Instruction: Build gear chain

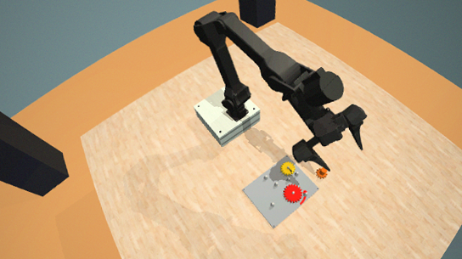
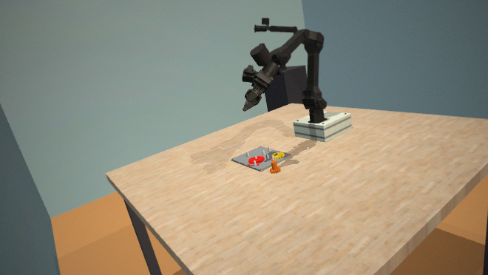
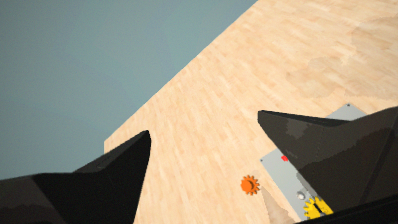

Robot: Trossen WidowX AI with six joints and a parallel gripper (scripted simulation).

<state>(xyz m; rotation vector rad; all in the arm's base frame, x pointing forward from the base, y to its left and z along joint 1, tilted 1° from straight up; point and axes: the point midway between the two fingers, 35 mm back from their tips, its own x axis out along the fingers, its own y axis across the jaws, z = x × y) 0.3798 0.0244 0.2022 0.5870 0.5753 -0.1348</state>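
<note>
My gripper tip is 4 cm past the orange gear, 6 cm to the right of it and 25 cm above it. Also, from my gripper tip: red arrow: 2 cm behind, 6 cm to the right, 26 cm below; red gear: 6 cm behind, 8 cm to the right, 25 cm below.
</note>
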